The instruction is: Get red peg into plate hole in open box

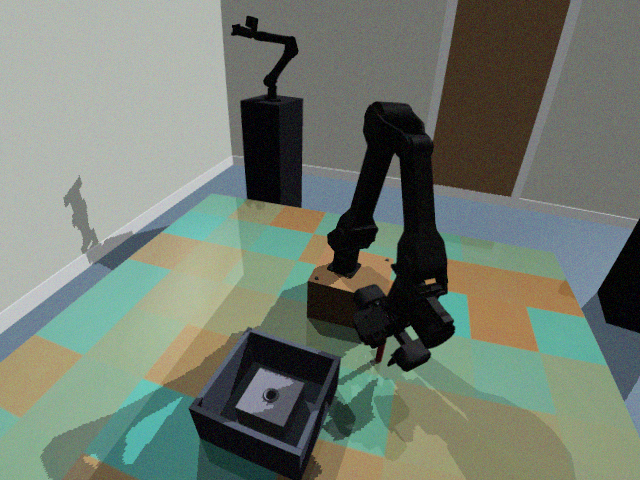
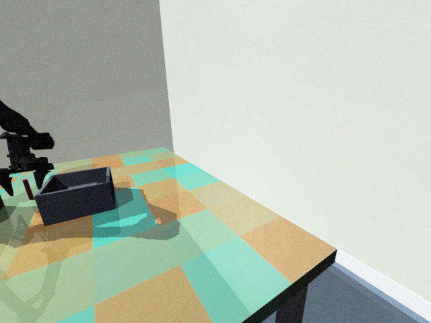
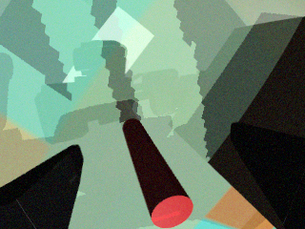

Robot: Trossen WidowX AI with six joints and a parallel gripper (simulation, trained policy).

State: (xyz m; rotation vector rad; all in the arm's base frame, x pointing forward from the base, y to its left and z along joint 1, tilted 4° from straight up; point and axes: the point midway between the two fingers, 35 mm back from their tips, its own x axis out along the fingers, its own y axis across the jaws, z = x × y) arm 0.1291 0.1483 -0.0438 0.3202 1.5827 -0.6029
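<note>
Now: gripper tip 10 mm to the right of the red peg and 10 mm below it. Round my gripper tip: dark box (210 mm ahead, 120 mm to the right, 10 mm below); grey plate (210 mm ahead, 120 mm to the right, 10 mm above).
</note>
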